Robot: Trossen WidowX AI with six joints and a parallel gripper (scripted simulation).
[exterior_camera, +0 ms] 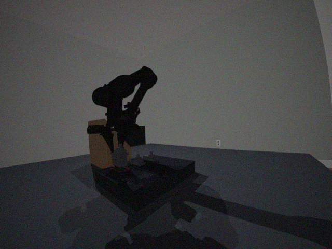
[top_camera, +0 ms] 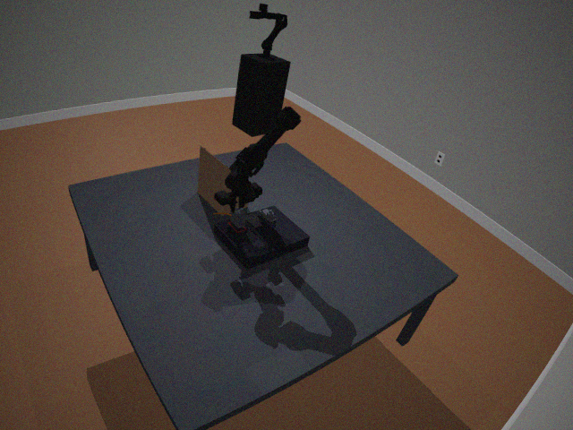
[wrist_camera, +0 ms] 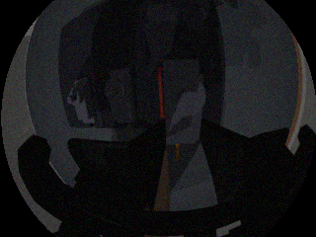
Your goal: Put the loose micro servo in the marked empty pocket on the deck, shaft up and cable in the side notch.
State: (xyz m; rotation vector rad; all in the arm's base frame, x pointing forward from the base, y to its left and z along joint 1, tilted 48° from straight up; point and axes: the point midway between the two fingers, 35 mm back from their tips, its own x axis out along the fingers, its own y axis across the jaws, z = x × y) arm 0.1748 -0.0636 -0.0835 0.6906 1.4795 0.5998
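Now: the dark deck 130 mm ahead of my gripper tip, 90 mm below it and 70 mm to the left of it.
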